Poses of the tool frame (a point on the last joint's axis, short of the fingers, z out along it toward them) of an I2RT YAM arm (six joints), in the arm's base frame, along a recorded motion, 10 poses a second.
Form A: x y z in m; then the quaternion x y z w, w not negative.
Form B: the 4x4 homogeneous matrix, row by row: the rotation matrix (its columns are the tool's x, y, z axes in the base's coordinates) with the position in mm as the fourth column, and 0 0 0 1 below. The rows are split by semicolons. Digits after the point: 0 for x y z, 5 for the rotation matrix.
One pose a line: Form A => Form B
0.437, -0.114, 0.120, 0.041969, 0.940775, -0.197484, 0.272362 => -0.84812, 0.18654, 0.49589, 437; -0.02861, 0.91848, -0.39444, -114; -0.52904, -0.34871, -0.77364, 120; 0, 0, 0, 1
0.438, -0.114, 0.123, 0.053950, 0.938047, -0.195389, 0.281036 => -0.83622, 0.21104, 0.50617, 438; -0.00861, 0.91783, -0.39689, -114; -0.54833, -0.33624, -0.76568, 123; 0, 0, 0, 1
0.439, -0.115, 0.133, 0.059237, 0.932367, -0.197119, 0.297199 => -0.81633, 0.22763, 0.53084, 439; -0.00671, 0.91527, -0.40278, -115; -0.57755, -0.33236, -0.74563, 133; 0, 0, 0, 1
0.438, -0.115, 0.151, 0.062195, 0.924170, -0.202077, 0.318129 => -0.78985, 0.24353, 0.56287, 438; -0.01362, 0.91059, -0.41308, -115; -0.61315, -0.33394, -0.71592, 151; 0, 0, 0, 1
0.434, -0.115, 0.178, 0.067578, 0.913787, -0.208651, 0.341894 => -0.75708, 0.26618, 0.59664, 434; -0.01917, 0.90380, -0.42753, -115; -0.65304, -0.33512, -0.67915, 178; 0, 0, 0, 1
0.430, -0.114, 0.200, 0.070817, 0.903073, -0.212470, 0.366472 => -0.72137, 0.28363, 0.63181, 430; -0.02782, 0.89968, -0.43566, -114; -0.69199, -0.33185, -0.64111, 200; 0, 0, 0, 1
